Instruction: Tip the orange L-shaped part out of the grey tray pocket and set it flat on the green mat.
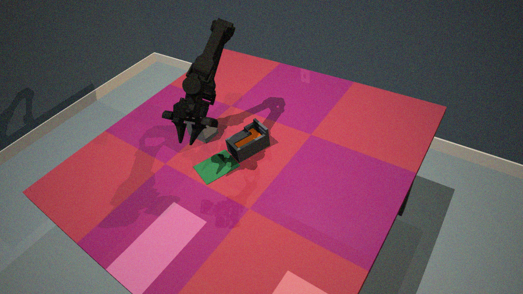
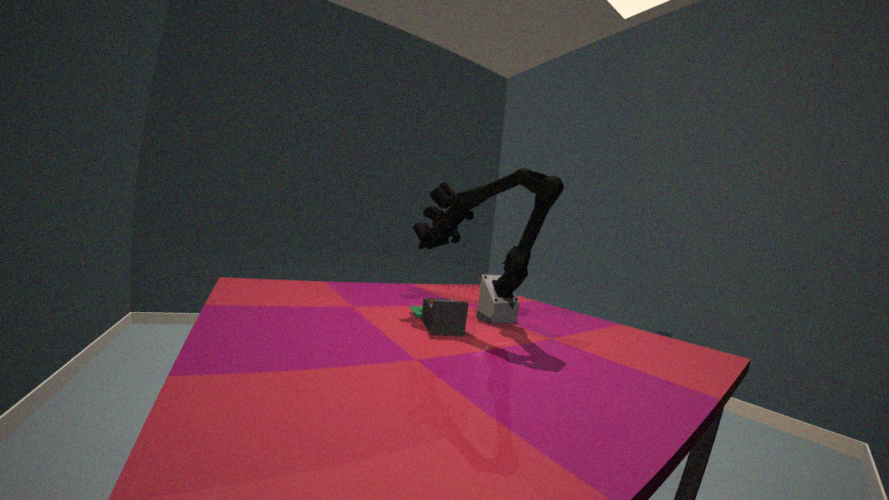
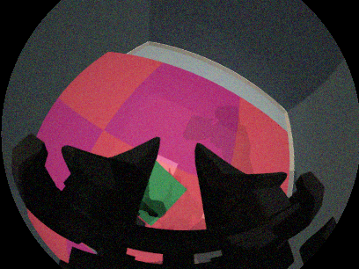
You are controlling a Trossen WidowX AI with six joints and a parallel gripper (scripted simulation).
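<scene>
Right now my gripper tip is 4 cm short of the orange L-shaped part, 26 cm to the right of it and 15 cm above it. The rest, counted from my gripper tip: green mat 1 cm behind, 10 cm to the left, 22 cm below.
</scene>
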